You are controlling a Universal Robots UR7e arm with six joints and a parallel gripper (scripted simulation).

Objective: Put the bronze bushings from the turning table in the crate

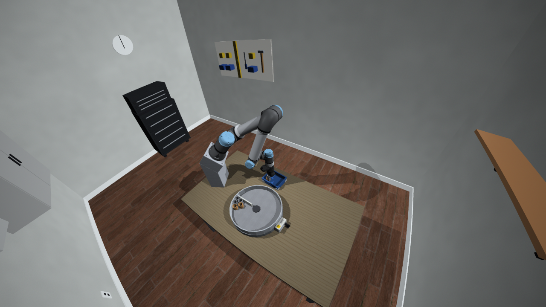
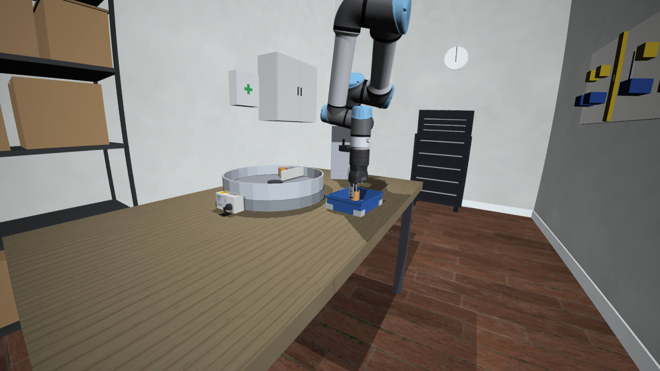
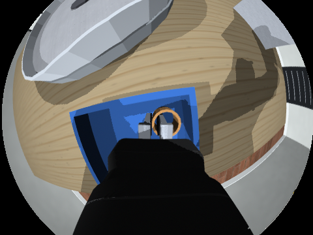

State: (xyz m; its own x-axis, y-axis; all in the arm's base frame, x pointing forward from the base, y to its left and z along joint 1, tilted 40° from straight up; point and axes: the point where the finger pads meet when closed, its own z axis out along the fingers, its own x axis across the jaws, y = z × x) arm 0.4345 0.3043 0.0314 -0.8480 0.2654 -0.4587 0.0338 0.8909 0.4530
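The blue crate is 30 mm ahead of my hand, 40 mm to the left of it and 20 mm below it. Also, from my hand: round grey turning table 170 mm ahead, 290 mm to the right, 10 mm above.
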